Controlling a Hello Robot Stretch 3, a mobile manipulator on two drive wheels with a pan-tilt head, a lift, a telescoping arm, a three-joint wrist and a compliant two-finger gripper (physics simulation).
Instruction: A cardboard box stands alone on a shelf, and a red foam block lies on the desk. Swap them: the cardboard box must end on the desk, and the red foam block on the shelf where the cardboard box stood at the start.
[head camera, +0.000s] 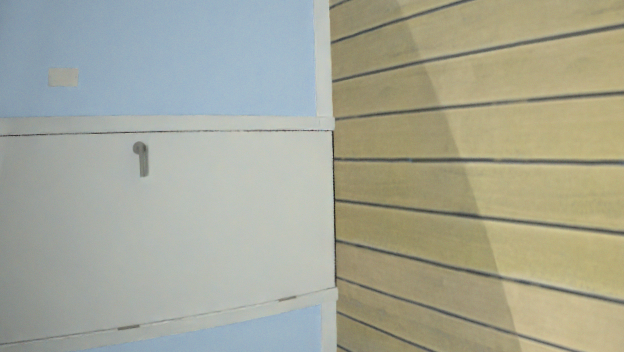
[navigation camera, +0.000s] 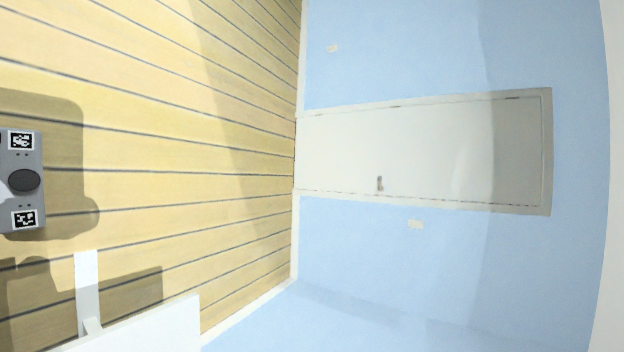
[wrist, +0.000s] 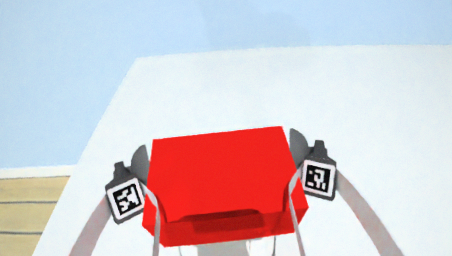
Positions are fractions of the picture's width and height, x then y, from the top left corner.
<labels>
My gripper (wrist: 0.49, 0.60) is 18 cm from the lens. A red foam block (wrist: 0.50, 0.73): 14 cm from the lens.
</labels>
